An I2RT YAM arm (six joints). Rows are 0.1 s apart.
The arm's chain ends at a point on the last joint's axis. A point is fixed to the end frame.
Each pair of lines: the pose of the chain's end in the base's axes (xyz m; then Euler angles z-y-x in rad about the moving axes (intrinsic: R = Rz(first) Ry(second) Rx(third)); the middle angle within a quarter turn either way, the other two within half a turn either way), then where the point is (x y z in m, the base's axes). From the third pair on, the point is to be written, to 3 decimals.
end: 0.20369 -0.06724 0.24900 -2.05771 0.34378 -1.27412
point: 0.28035 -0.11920 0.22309
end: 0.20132 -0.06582 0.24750 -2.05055 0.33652 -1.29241
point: 0.27816 -0.11672 0.22008
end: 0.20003 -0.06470 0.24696 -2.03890 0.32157 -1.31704
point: 0.277 -0.114 0.218
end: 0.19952 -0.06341 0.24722 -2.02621 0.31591 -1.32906
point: 0.277 -0.112 0.217
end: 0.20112 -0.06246 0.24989 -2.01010 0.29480 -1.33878
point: 0.279 -0.110 0.219
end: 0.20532 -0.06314 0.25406 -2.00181 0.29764 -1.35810
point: 0.283 -0.109 0.221
